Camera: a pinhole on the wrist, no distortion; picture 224 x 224 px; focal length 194.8 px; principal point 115.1 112.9 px. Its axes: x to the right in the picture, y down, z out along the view. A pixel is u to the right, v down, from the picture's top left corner.
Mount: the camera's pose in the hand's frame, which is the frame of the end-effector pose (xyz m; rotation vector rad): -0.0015 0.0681 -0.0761 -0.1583 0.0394 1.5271
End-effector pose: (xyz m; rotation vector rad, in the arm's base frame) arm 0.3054 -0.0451 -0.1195 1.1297 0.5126 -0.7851
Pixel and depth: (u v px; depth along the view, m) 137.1 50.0 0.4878
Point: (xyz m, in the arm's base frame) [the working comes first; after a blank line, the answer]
In the camera's frame: 0.0551 -0.1575 0.4878

0.5124 -0.4269 0.0481
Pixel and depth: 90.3 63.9 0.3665
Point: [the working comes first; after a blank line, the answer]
In the camera's frame: -0.0467 -0.0922 0.3665

0.3882 -0.3285 -0.0169
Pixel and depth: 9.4 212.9 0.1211
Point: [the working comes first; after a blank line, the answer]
In the camera's frame: -0.0657 0.0622 0.1211

0.2726 -0.0627 -0.0363
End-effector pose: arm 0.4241 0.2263 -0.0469 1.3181 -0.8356 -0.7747
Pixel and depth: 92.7 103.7 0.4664
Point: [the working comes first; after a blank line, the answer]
In the camera's frame: -0.0536 -0.0220 0.4664

0.0760 0.0524 0.0491
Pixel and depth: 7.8 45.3 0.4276
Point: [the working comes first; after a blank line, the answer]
In the camera's frame: -0.2355 -0.1484 0.4276

0.1387 -0.0674 -0.1306
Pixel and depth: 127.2 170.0 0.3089
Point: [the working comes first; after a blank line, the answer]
In the camera's frame: 0.0192 0.0905 0.3089

0.1786 0.2280 0.0866
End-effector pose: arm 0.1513 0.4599 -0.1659 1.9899 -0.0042 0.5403
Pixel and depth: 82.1 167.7 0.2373
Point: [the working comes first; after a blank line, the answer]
In the camera's frame: -0.0402 0.0668 0.2373

0.1173 0.2764 -0.2054
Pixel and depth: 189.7 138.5 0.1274
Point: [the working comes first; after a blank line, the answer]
In the camera's frame: 0.0488 0.0167 0.1274

0.1131 0.3550 -0.0778
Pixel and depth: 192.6 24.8 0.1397
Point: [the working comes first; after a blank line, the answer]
In the camera's frame: 0.0556 -0.0632 0.1397

0.1894 0.3555 -0.0501
